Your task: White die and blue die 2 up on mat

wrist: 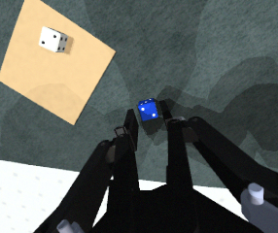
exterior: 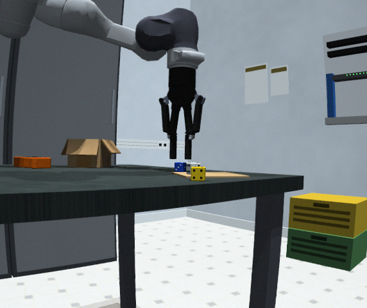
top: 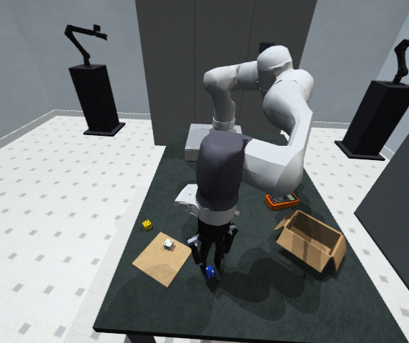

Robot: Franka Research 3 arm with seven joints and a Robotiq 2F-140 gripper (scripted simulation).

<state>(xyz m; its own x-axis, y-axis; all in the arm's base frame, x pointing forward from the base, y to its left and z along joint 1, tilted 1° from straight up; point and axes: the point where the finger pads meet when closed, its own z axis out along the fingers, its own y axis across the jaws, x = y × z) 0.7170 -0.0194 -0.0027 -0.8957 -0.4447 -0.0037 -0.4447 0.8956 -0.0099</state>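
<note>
The blue die lies 5 cm below my hand. From my hand the other things lie so: tan mat: 15 cm to the right, 6 cm below, 4 cm behind; then yellow die: 24 cm to the right, 15 cm behind, 5 cm below; then white die: 14 cm to the right, 8 cm behind, 5 cm below.
</note>
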